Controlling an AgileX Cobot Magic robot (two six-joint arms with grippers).
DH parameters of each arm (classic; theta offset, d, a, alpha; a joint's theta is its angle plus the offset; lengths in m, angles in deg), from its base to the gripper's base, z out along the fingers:
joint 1: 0 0.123 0 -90
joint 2: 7.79 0 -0.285 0
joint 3: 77.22 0 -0.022 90
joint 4: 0 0.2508 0 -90
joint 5: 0 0 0.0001 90
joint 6: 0 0.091 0 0
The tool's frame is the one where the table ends.
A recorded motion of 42 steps. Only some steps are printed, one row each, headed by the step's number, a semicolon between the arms.
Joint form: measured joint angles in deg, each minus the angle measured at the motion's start. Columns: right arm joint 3, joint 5, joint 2, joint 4, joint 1, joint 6; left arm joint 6, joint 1, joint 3, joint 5, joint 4, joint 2.
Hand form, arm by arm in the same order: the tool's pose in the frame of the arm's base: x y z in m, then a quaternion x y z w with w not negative. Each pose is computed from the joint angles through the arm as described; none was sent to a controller.
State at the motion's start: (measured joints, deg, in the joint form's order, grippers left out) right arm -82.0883 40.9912 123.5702 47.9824 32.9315 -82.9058; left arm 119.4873 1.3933 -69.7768 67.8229 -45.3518 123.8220
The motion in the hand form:
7: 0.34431 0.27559 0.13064 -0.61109 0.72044 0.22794 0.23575; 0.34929 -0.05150 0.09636 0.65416 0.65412 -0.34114 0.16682
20: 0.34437 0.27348 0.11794 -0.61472 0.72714 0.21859 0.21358; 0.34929 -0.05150 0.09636 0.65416 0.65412 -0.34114 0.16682
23: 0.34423 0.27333 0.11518 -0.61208 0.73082 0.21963 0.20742; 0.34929 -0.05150 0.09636 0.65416 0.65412 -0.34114 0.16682
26: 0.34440 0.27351 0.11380 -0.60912 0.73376 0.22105 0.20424; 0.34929 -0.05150 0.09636 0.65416 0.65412 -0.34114 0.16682
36: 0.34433 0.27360 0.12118 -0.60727 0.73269 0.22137 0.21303; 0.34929 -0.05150 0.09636 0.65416 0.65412 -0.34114 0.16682
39: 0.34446 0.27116 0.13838 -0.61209 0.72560 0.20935 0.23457; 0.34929 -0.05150 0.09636 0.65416 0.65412 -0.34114 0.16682
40: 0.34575 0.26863 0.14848 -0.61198 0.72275 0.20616 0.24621; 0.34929 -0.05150 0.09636 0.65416 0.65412 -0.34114 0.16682
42: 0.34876 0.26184 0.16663 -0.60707 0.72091 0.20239 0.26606; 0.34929 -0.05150 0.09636 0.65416 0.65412 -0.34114 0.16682
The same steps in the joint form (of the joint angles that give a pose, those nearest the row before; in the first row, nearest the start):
7: 0.00 -2.33 0.48 2.84 0.00 -1.66; 0.00 0.00 0.00 0.00 0.00 0.00
20: -0.10 -2.22 1.97 -0.11 0.00 0.48; 0.00 0.00 0.00 0.00 0.00 0.00
23: -0.19 -1.99 2.34 -0.49 0.00 1.30; 0.00 0.00 0.00 0.00 0.00 0.00
26: -0.33 -1.85 2.59 -0.60 0.00 1.90; 0.00 0.00 0.00 0.00 0.00 0.00
36: -0.21 -1.97 1.59 -0.25 0.00 1.90; 0.00 0.00 0.00 0.00 0.00 0.00
39: 0.27 -2.83 -0.99 -1.11 -0.10 1.72; 0.00 0.00 0.00 0.00 0.00 0.00
40: 0.27 -2.83 -2.33 -1.23 -0.46 1.57; 0.00 0.00 0.00 0.00 0.00 0.00
42: 0.27 -2.60 -4.73 -1.23 -1.46 1.57; 0.00 0.00 0.00 0.00 0.00 0.00

